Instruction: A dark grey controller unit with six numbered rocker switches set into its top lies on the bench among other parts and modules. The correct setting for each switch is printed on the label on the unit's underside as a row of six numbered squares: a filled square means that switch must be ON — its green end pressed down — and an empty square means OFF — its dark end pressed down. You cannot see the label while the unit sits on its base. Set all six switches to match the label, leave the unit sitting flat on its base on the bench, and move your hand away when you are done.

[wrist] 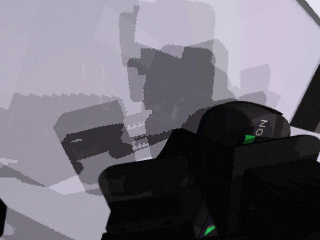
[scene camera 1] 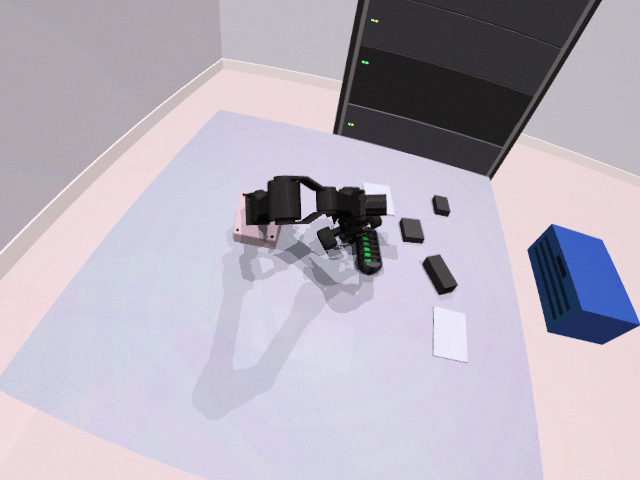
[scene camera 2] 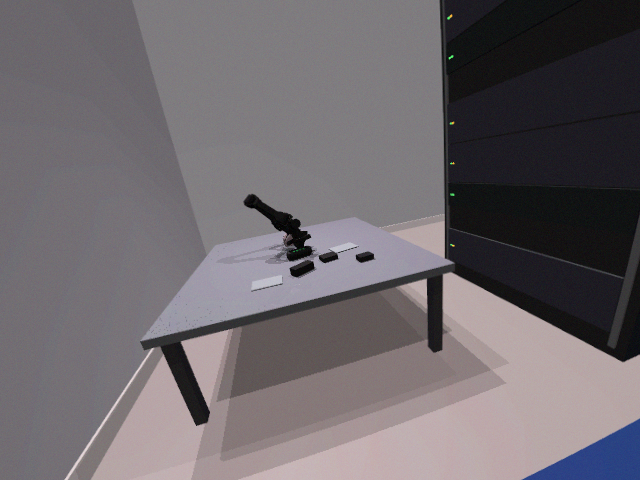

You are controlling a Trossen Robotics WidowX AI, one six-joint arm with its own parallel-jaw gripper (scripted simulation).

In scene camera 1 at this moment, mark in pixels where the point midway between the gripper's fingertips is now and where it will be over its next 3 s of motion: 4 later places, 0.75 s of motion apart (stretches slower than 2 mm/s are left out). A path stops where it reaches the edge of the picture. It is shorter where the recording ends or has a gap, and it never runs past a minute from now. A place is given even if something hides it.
My gripper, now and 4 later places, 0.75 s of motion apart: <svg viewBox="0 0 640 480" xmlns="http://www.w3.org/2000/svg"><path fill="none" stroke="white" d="M350 243L345 237L366 241L390 260L388 267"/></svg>
